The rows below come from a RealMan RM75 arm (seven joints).
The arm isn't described. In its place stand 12 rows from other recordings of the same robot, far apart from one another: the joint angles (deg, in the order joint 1, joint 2, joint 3, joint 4, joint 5, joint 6, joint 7), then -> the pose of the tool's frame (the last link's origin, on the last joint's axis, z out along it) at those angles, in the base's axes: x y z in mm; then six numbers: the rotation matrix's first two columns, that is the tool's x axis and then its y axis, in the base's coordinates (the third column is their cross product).
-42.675 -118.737 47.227 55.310 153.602 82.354 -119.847 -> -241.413 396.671 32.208 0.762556 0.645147 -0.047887 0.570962 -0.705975 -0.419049
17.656 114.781 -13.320 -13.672 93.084 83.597 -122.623 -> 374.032 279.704 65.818 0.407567 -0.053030 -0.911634 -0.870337 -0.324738 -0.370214
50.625 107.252 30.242 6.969 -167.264 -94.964 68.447 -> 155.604 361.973 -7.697 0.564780 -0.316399 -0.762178 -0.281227 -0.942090 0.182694
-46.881 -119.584 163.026 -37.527 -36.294 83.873 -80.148 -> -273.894 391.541 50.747 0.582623 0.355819 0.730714 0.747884 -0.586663 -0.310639
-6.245 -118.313 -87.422 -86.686 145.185 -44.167 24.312 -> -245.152 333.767 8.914 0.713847 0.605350 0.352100 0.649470 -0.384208 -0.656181
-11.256 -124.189 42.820 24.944 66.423 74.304 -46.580 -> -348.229 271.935 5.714 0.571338 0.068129 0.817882 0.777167 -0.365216 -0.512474
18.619 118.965 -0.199 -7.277 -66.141 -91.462 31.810 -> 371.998 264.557 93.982 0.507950 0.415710 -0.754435 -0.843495 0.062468 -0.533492
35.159 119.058 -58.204 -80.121 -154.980 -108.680 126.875 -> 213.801 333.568 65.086 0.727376 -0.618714 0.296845 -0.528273 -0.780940 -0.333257
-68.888 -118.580 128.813 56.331 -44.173 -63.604 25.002 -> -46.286 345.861 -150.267 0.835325 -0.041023 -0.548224 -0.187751 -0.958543 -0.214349
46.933 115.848 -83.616 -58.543 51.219 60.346 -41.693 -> 113.922 427.394 -31.587 0.888243 -0.445814 -0.110786 -0.449876 -0.795419 -0.406104
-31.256 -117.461 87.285 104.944 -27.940 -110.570 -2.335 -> -131.576 299.211 40.112 0.489429 0.865358 -0.107776 0.673108 -0.453457 -0.584212
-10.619 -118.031 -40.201 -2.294 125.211 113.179 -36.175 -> -330.511 200.129 55.701 0.279779 -0.445883 0.850242 0.829248 -0.334056 -0.448056
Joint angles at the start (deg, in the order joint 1, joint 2, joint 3, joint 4, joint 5, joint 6, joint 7): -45.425 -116.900 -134.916 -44.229 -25.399 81.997 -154.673
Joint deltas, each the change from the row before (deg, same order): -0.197 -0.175 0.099 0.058 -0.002 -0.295 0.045; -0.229 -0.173 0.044 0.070 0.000 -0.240 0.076; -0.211 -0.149 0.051 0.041 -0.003 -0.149 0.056; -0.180 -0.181 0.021 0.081 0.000 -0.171 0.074; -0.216 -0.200 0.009 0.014 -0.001 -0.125 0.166; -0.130 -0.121 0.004 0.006 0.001 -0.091 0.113; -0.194 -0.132 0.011 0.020 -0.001 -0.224 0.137; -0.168 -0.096 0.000 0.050 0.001 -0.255 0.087; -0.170 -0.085 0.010 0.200 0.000 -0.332 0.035; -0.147 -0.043 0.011 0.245 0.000 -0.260 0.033; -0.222 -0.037 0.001 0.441 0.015 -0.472 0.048; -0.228 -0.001 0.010 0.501 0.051 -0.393 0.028; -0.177 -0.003 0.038 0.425 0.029 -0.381 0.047; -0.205 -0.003 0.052 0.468 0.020 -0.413 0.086
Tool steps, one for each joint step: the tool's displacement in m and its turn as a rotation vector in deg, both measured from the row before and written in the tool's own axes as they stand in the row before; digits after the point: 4 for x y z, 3 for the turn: 0.0010 0.0019 0.0011 -0.021 0.133 0.292; 0.0011 0.0020 0.0011 -0.073 0.113 0.308; 0.0009 0.0019 0.0008 -0.080 0.060 0.286; 0.0006 0.0019 0.0012 -0.116 0.033 0.239; 0.0008 0.0022 0.0010 -0.140 0.056 0.386; 0.0005 0.0013 0.0006 -0.076 0.050 0.246; 0.0011 0.0016 0.0007 -0.038 0.169 0.329; 0.0011 0.0012 0.0006 -0.004 0.188 0.231; 0.0008 0.0010 0.0010 -0.008 0.133 0.124; 0.0005 0.0007 0.0009 -0.016 0.045 0.079; 0.0007 0.0008 0.0014 0.018 0.095 0.077; 0.0005 0.0006 0.0014 0.030 -0.026 0.048; 0.0004 0.0004 0.0012 0.047 0.004 0.069; 0.0005 0.0006 0.0014 0.043 0.002 0.125
